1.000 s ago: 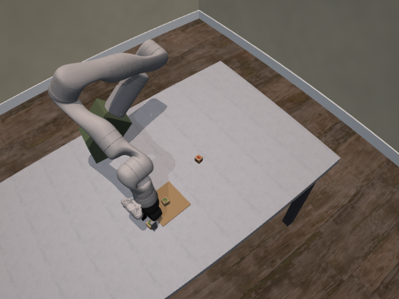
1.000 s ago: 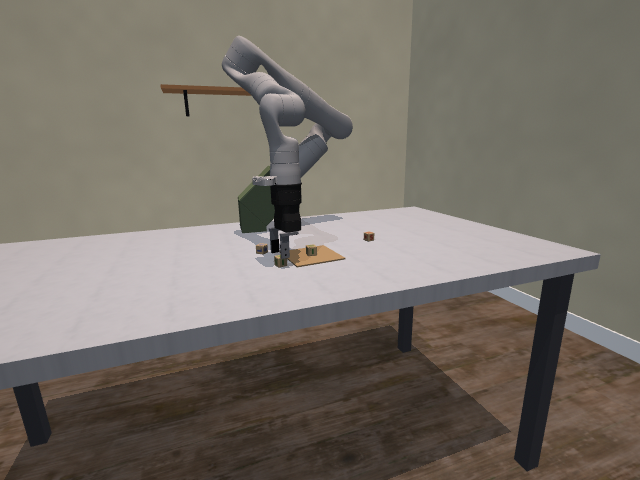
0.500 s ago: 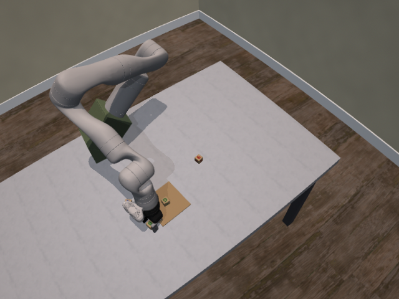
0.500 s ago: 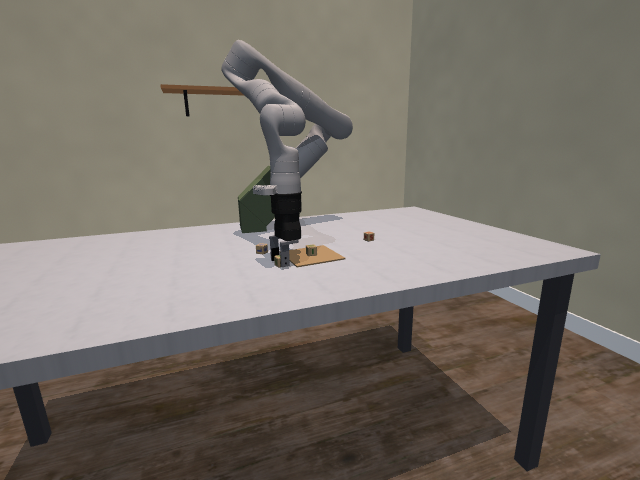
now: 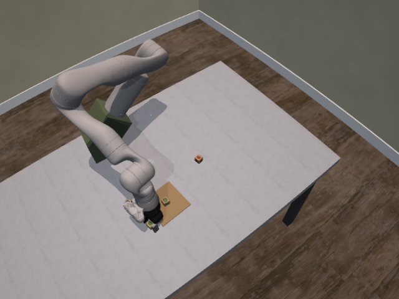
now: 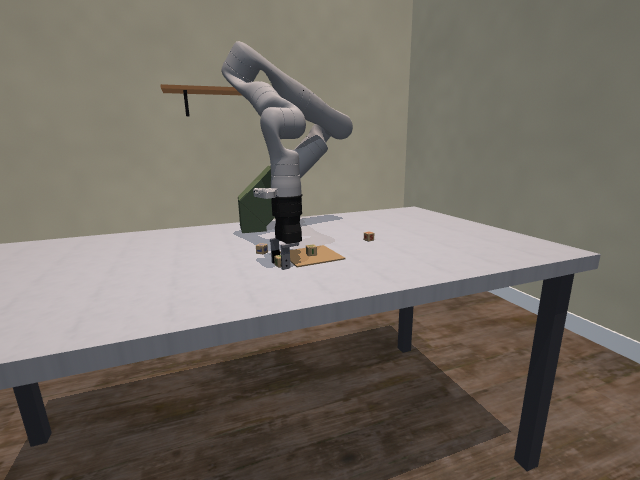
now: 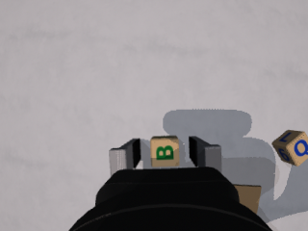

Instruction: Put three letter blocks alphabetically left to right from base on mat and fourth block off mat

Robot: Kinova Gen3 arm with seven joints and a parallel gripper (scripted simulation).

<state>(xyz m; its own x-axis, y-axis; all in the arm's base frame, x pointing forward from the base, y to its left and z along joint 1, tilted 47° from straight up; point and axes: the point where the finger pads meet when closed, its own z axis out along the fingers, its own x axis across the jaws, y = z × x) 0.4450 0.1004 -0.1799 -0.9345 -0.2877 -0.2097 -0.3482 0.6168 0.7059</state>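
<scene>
Right now the tan mat is 6 cm behind my hand, 9 cm to the left of it and 2 cm below it.
</scene>
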